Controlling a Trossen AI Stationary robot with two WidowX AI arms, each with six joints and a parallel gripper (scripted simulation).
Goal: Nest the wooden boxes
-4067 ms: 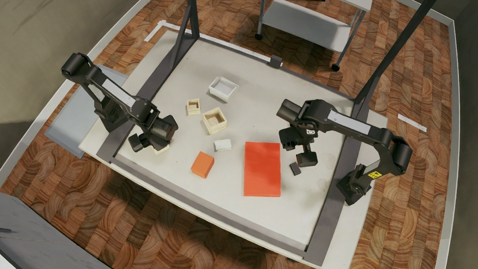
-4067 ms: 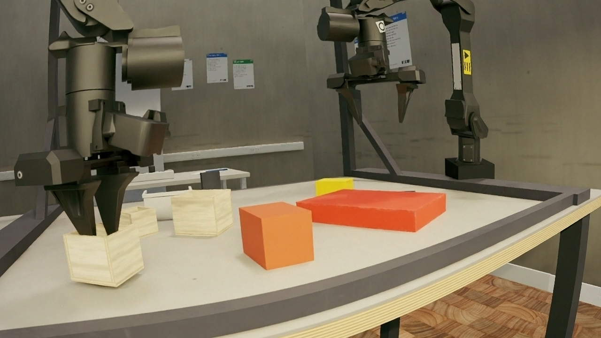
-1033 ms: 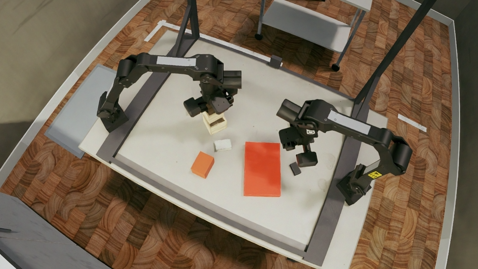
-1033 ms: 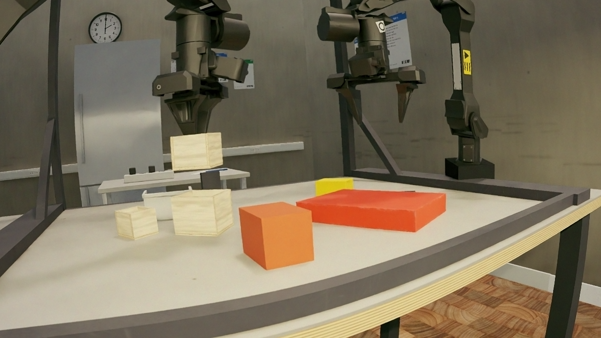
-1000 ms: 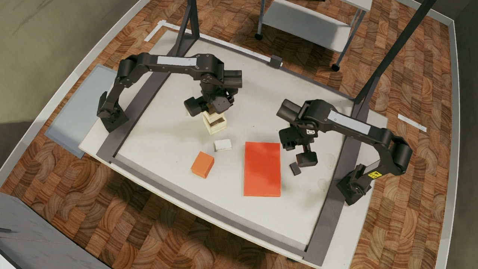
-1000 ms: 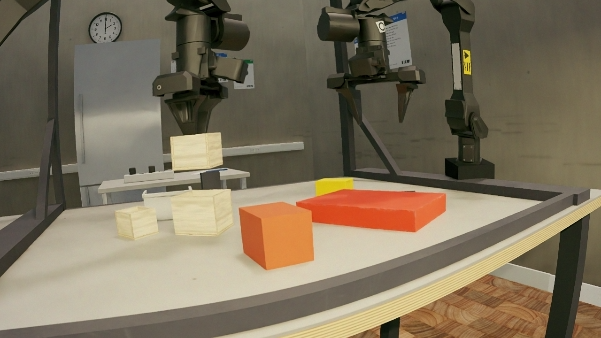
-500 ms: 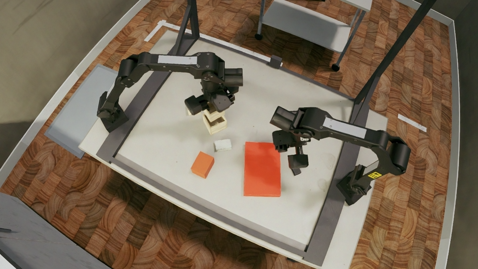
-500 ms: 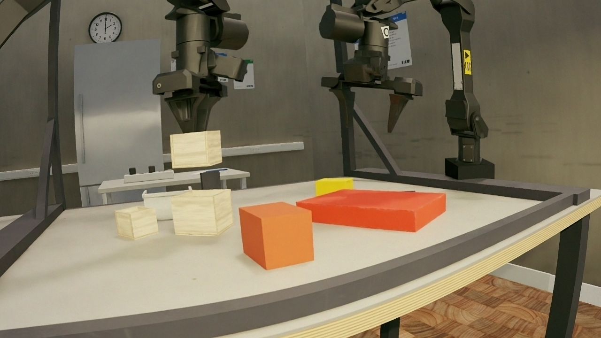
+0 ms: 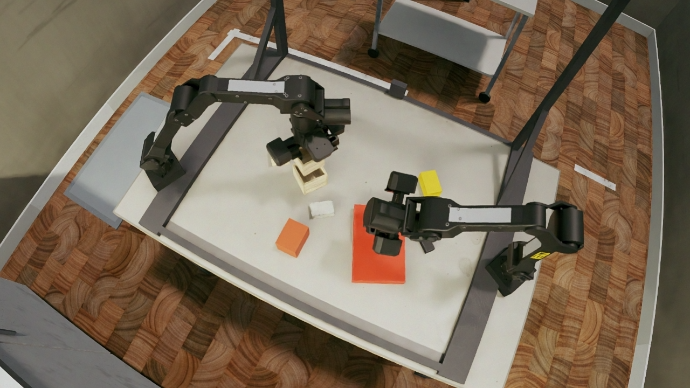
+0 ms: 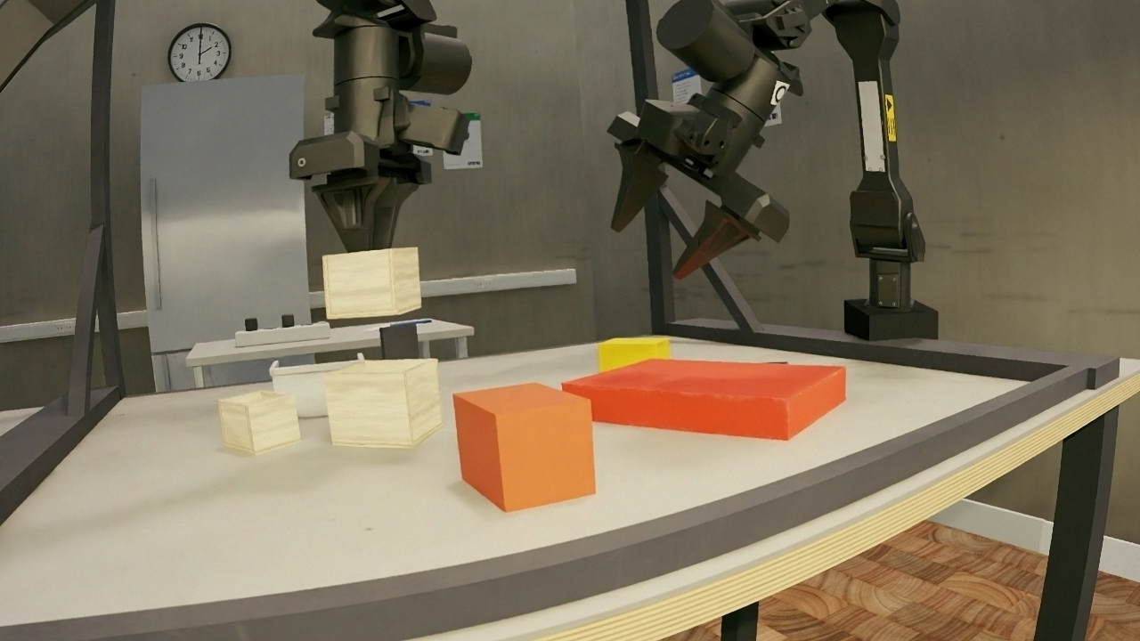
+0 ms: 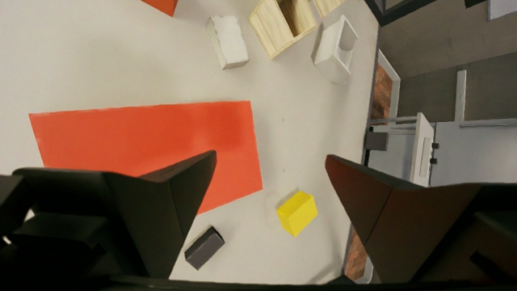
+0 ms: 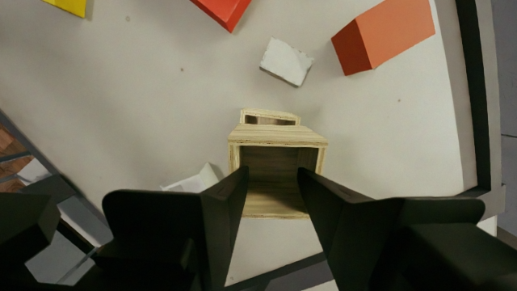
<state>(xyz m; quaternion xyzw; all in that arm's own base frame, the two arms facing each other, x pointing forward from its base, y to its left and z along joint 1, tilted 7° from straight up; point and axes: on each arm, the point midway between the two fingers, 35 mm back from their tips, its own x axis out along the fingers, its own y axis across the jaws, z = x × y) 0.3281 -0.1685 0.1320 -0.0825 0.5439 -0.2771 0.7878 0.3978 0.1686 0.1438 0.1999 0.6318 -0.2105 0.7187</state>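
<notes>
Now: the medium wooden box 50 mm below my right hand. Also, from my right hand: small wooden box 40 mm behind, 110 mm to the right, 160 mm below; then white tray 170 mm behind, 10 mm to the right, 150 mm below; then largest wooden box 160 mm below.
</notes>
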